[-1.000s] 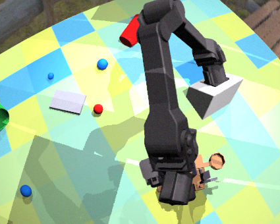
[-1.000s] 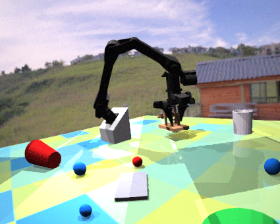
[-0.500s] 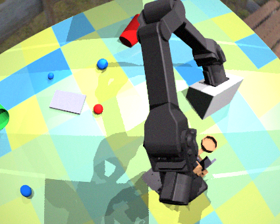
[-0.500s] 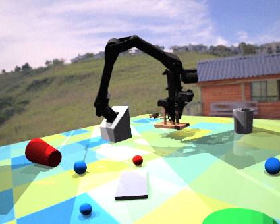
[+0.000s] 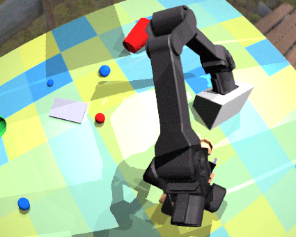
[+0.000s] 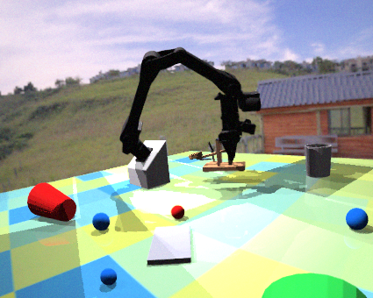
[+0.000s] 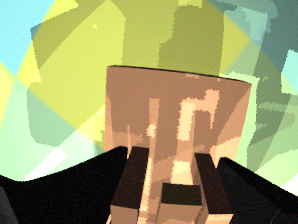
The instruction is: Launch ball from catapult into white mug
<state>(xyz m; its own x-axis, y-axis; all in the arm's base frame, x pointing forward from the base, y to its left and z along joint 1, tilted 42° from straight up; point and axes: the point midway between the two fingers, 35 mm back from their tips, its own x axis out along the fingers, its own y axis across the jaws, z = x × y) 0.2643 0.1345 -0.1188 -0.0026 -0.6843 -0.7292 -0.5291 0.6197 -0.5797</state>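
Now: gripper tip 5 cm below the catapult frame, 4 cm past it and 2 cm to the left of it. The rest, counted from my gripper tip: wooden catapult (6 cm behind, 3 cm to the right, 2 cm above); then red ball (31 cm to the right, 8 cm ahead, 6 cm below); then mug (24 cm ahead, 17 cm to the left, 4 cm below).
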